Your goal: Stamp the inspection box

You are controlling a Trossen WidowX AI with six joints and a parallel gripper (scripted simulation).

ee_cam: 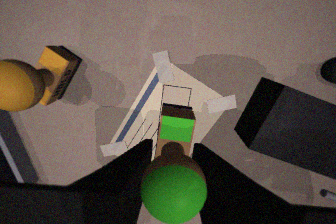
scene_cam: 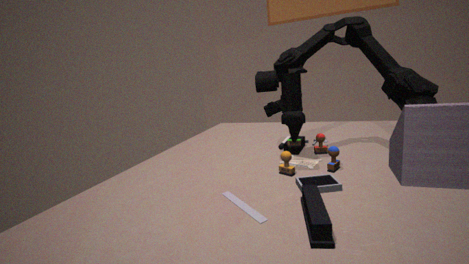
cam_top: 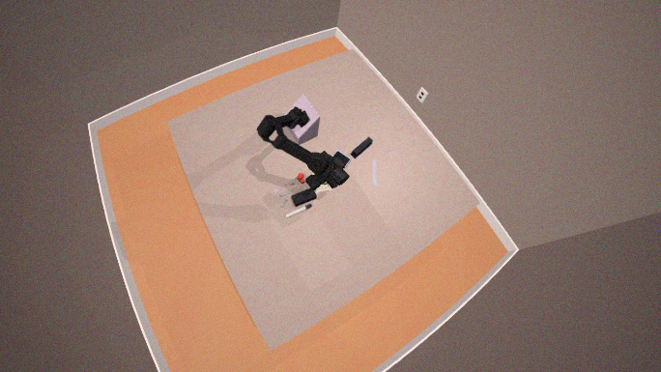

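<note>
Right now my gripper tip is 2 cm past the card and 7 cm above it. Round my gripper tip: green stamp (right at my gripper tip); orange stamp (10 cm to the left, 5 cm below); red stamp (7 cm behind, 9 cm to the right, 5 cm below).
</note>
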